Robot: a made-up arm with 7 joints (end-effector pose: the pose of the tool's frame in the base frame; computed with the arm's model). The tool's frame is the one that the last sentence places.
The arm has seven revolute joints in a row. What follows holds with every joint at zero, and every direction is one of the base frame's.
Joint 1 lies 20.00 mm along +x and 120.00 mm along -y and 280.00 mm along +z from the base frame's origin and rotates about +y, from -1.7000 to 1.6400 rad.
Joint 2 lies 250.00 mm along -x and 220.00 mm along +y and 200.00 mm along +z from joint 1 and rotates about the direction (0.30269, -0.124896, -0.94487), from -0.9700 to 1.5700 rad.
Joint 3 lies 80.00 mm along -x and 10.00 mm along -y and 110.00 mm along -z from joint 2 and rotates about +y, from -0.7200 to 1.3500 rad.
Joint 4 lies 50.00 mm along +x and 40.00 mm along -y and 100.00 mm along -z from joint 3 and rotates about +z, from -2.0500 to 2.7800 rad.
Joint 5 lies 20.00 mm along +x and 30.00 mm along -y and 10.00 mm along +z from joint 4 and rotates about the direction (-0.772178, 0.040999, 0.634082), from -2.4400 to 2.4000 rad.
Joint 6 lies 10.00 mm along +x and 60.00 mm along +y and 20.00 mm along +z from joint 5 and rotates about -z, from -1.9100 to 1.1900 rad.
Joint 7 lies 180.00 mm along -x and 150.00 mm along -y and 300.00 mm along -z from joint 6 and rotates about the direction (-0.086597, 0.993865, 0.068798), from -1.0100 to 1.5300 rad.
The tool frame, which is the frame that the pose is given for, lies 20.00 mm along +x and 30.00 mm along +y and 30.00 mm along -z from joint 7; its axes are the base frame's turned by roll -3.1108, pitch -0.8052 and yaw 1.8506 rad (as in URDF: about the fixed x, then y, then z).
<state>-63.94 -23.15 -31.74 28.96 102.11 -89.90 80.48</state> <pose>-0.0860 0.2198 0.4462 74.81 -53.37 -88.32</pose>
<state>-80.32 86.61 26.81 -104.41 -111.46 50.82 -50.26</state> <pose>0.0511 -0.0299 -0.1583 -0.94 150.23 48.32</pose>
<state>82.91 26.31 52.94 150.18 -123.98 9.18 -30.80</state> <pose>0.1808 0.0303 0.8499 -35.38 71.52 15.75</pose>
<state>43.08 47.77 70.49 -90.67 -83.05 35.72 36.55</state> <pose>-0.4106 0.1413 0.2190 89.49 -74.63 29.60</pose>
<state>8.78 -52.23 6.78 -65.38 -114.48 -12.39 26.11</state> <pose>-0.0171 0.2016 0.1698 -76.23 -26.45 -109.07</pose>
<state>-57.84 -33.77 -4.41 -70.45 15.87 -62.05 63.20</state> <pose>0.0236 -0.2807 -0.1191 -100.94 -118.50 23.34</pose>
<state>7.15 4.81 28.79 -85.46 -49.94 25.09 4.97</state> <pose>-0.2168 0.1471 -0.0062 140.12 -47.16 70.14</pose>
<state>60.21 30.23 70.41 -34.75 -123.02 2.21 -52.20</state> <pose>-0.2640 0.2216 0.3381 106.74 -20.34 -35.51</pose>
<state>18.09 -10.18 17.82 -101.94 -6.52 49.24 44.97</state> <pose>-0.3457 0.1614 0.0242 -149.99 67.72 -57.91</pose>
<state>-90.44 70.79 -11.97 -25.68 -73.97 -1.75 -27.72</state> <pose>0.0768 0.1059 0.3377 -31.83 -87.49 152.34</pose>
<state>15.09 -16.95 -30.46 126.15 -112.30 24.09 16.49</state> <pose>-0.5174 -0.1003 0.3847 -39.01 -55.46 28.72</pose>
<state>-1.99 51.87 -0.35 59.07 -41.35 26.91 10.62</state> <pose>-0.3206 0.3846 0.0501 -78.02 -51.88 -75.50</pose>
